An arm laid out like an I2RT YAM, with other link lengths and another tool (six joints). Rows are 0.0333 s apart.
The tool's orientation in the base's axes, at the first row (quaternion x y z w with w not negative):
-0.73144 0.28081 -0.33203 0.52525
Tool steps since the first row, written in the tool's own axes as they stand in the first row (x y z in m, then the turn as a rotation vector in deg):
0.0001 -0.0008 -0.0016 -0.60 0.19 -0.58
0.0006 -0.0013 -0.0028 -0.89 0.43 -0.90
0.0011 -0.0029 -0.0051 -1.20 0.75 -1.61
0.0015 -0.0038 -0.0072 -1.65 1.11 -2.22
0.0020 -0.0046 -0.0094 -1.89 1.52 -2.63
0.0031 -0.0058 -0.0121 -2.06 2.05 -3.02
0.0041 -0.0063 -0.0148 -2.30 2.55 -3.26
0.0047 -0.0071 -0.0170 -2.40 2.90 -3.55
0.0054 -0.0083 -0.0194 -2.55 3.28 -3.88
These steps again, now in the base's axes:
-0.0011 -0.0008 0.0011 -0.84 0.06 -0.16
-0.0017 -0.0017 0.0020 -1.28 0.03 -0.38
-0.0031 -0.0030 0.0041 -2.05 -0.24 -0.58
-0.0045 -0.0042 0.0056 -2.83 -0.36 -0.87
-0.0058 -0.0057 0.0069 -3.32 -0.54 -1.21
-0.0072 -0.0077 0.0089 -3.77 -0.79 -1.66
-0.0086 -0.0099 0.0102 -4.13 -0.89 -2.13
-0.0099 -0.0114 0.0115 -4.44 -1.09 -2.42
-0.0113 -0.0130 0.0134 -4.82 -1.27 -2.73

